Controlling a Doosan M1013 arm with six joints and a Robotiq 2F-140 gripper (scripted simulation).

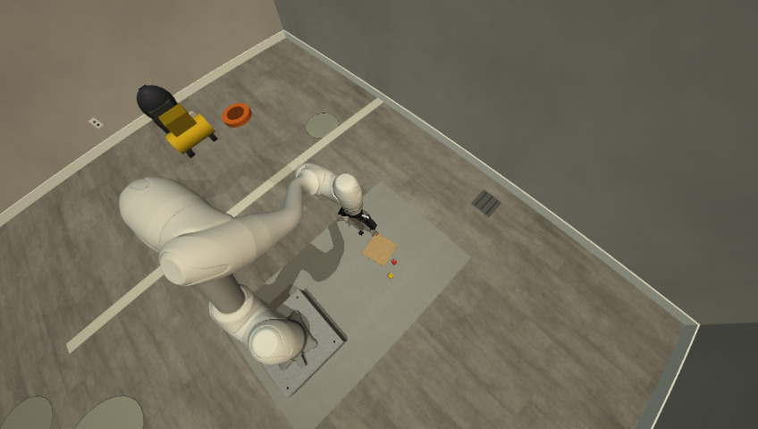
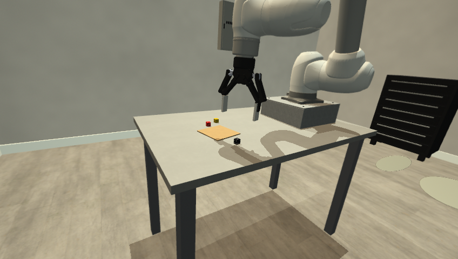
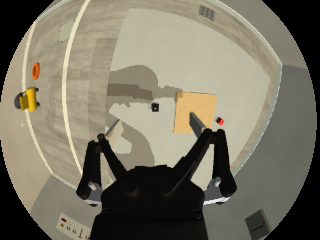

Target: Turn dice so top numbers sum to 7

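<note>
My hand is 12 cm above the small white die. Round my hand: tan mat 3 cm ahead, 13 cm to the right, 12 cm below; yellow die 2 cm behind, 28 cm to the right, 12 cm below; red die 4 cm ahead, 24 cm to the right, 12 cm below.
</note>
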